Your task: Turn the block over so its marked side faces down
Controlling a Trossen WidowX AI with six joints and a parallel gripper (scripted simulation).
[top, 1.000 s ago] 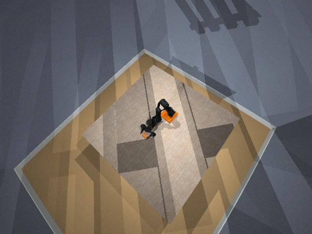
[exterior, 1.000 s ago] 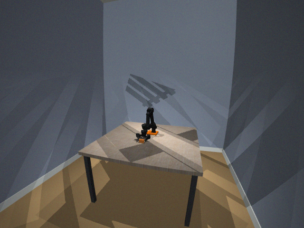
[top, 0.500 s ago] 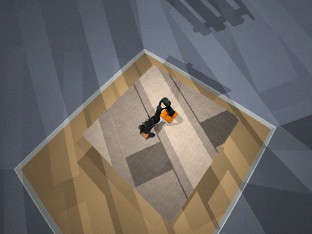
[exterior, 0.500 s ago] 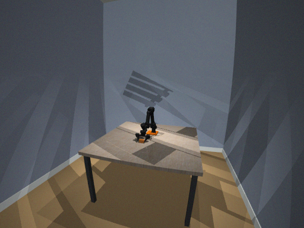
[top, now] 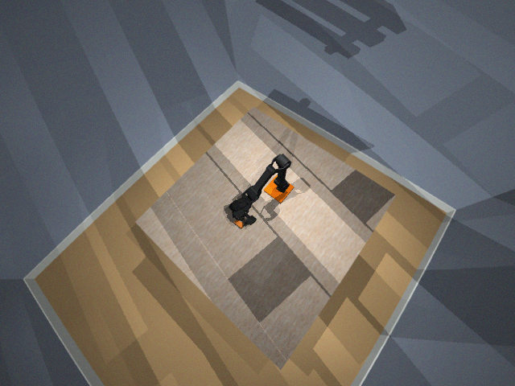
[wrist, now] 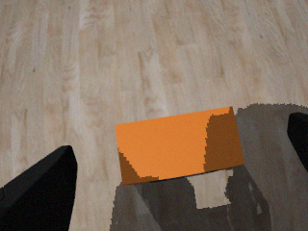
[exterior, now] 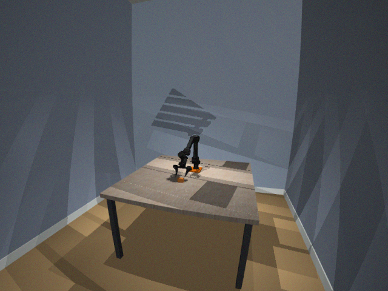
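My gripper tip is 50 mm above the orange block and 10 mm past it.
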